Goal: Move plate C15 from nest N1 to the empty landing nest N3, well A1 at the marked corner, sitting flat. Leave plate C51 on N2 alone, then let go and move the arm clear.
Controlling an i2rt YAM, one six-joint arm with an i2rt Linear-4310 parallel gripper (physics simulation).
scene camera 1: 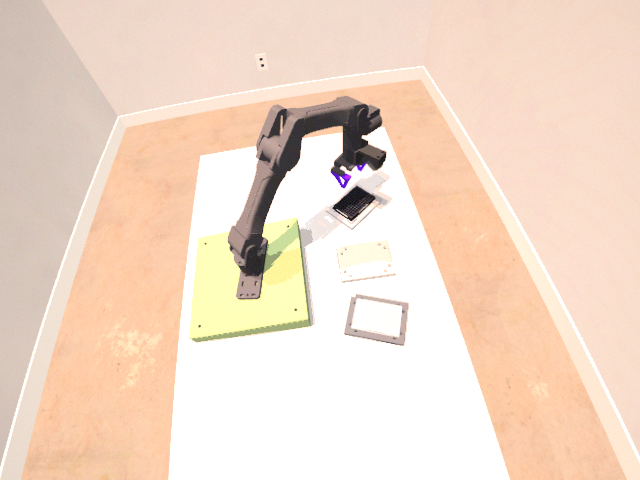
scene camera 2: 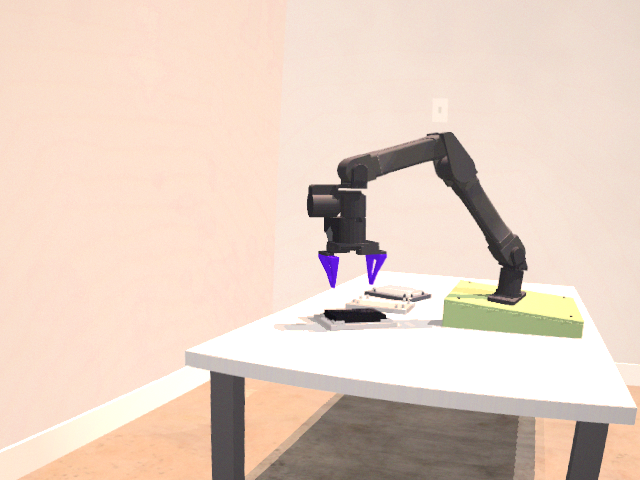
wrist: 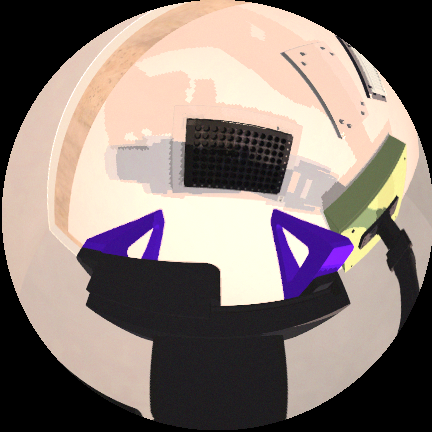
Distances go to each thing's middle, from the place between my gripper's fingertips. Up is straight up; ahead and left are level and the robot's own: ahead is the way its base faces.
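That black well plate (scene camera 1: pixel 357 200) is 7 cm below my hand, and it's 4 cm to the right of my hand and 1 cm ahead of it.
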